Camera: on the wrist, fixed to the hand. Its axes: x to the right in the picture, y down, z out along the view.
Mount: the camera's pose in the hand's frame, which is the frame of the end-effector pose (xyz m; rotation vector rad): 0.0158 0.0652 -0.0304 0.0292 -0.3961 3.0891
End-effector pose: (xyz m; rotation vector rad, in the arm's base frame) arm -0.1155 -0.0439 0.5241 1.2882 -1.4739 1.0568
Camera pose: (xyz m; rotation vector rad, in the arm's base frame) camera -0.1789 -0.0120 0.5438 1.2686 1.3932 -0.9306
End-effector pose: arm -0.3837 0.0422 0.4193 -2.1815 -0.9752 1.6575
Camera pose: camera -0.3298 0.0093 0.3814 0.6209 -1.6837 -0.5134
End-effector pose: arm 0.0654 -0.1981 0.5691 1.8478 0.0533 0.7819
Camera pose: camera 0.0408 -0.1945 0.6384 -0.2087 2.1914 -1.1505
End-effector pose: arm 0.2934 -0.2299 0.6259 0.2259 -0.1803 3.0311
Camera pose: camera 0.2667 -0.2892 0.5913 -0.1388 0.1425 -0.1053
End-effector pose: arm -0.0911 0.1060 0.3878 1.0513 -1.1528 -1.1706
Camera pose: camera -0.0526 0.0978 0.4501 -1.3378 -1.3079 1.2389
